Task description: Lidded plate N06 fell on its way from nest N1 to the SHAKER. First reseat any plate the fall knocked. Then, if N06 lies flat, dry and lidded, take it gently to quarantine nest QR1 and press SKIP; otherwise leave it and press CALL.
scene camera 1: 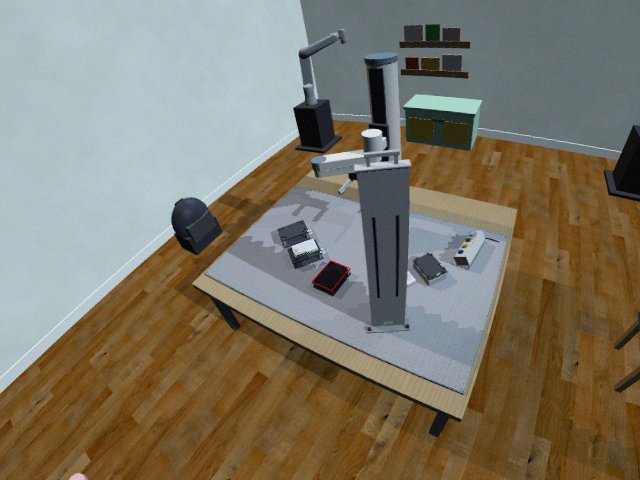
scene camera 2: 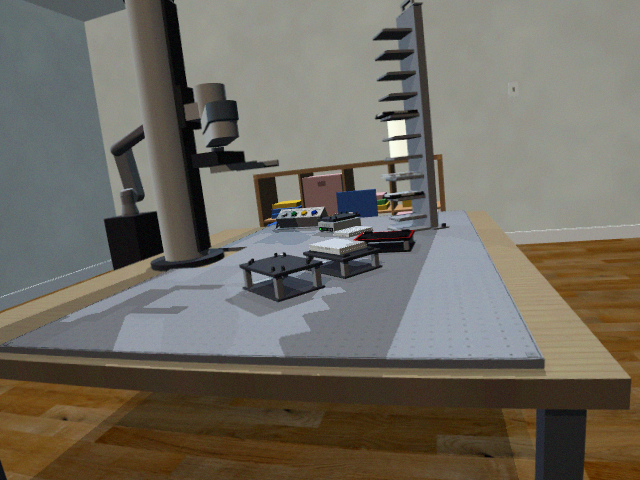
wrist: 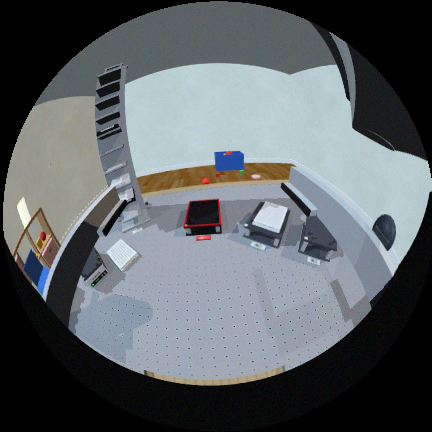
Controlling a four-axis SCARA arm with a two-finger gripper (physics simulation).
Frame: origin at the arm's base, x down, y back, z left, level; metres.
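Where they show: gripper, fingertip midpoint: (scene camera 1: 353, 195) (scene camera 2: 268, 163) (wrist: 198, 180); arm's base, origin of the base link: (scene camera 2: 188, 261).
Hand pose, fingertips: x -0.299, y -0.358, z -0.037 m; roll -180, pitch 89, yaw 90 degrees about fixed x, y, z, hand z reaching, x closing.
Note:
Things, the pixels of their top centre, and the offset from my fingertips. "spot": a spot on its surface instead.
- dark-topped shaker, surface spot: (wrist: 92, 266) spot: dy -0.070, dx +0.231, dz +0.386 m
- Nest N1, middle of its top: (scene camera 2: 278, 258) (wrist: 322, 225) (scene camera 1: 292, 228) dy -0.138, dx +0.218, dz -0.351 m
- white plate, middle of its top: (scene camera 2: 336, 242) (wrist: 271, 212) (scene camera 1: 304, 246) dy -0.235, dx +0.219, dz -0.197 m
- nest N2, middle of its top: (scene camera 2: 340, 248) (wrist: 269, 214) (scene camera 1: 304, 249) dy -0.243, dx +0.233, dz -0.196 m
- Red-rimmed QR1, middle of its top: (scene camera 2: 384, 233) (wrist: 202, 209) (scene camera 1: 330, 274) dy -0.327, dx +0.240, dz +0.022 m
- button box, middle of its top: (scene camera 2: 300, 208) (scene camera 1: 471, 241) dy +0.109, dx +0.202, dz +0.589 m
My gripper (wrist: 198, 180) (scene camera 2: 248, 165) is open and empty, high above the table; in scene camera 1 it is partly hidden. A white plate, by place N06 (scene camera 1: 410, 279) (scene camera 2: 353, 231) (wrist: 122, 255), lies flat on the table beside the dark-topped shaker (scene camera 1: 430, 267) (scene camera 2: 339, 222) (wrist: 92, 266); its lid and dryness I cannot tell. Nest N1 (scene camera 1: 293, 233) (scene camera 2: 280, 265) (wrist: 318, 239) is empty. A white plate (scene camera 1: 305, 248) (scene camera 2: 337, 245) (wrist: 270, 216) on nest N2 (scene camera 2: 344, 255) (wrist: 261, 236) looks slightly askew. Red-rimmed QR1 (scene camera 1: 331, 276) (scene camera 2: 385, 236) (wrist: 203, 213) holds no plate.
A button box (scene camera 1: 469, 249) (scene camera 2: 300, 217) stands beyond the shaker; its button labels are unreadable. A tall shelf tower (scene camera 1: 385, 206) (scene camera 2: 424, 113) (wrist: 126, 145) rises at the table's side, with plates on some shelves. The arm's column (scene camera 2: 162, 129) stands at the opposite edge.

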